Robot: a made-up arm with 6 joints.
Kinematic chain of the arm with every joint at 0, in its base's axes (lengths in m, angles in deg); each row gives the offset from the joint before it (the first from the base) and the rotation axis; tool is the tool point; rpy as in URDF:
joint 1: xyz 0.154 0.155 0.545 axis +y
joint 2: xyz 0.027 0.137 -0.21 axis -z
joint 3: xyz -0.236 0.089 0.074 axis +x
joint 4: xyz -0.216 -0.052 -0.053 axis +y
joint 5: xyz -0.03 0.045 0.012 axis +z
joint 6: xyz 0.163 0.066 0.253 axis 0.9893 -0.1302 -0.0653
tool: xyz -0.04 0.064 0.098 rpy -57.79 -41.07 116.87
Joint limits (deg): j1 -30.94..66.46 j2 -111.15..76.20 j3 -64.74..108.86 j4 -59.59..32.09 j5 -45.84..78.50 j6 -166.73..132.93
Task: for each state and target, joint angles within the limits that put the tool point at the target. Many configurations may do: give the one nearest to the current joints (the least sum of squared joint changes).
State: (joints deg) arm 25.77 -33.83 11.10 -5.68 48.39 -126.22
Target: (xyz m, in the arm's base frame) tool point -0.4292 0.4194 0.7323
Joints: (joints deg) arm 22.59 -10.76 2.20 -21.33 59.82 -113.55
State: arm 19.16 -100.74 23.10 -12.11 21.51 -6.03
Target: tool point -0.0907 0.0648 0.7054
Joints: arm 3.66 -76.11 6.45 17.15 11.39 -10.10
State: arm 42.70 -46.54 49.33 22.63 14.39 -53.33
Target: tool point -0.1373 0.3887 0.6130
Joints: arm 5.85 -25.45 18.26 32.09 4.69 -65.25
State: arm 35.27 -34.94 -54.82 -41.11 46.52 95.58
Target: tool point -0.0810 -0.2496 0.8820
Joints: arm 56.05 -72.31 -40.84 -48.40 41.18 94.87
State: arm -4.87 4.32 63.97 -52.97 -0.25 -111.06
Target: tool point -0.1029 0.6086 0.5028
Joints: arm -16.64 43.78 53.77 -22.72 -10.17 -117.26
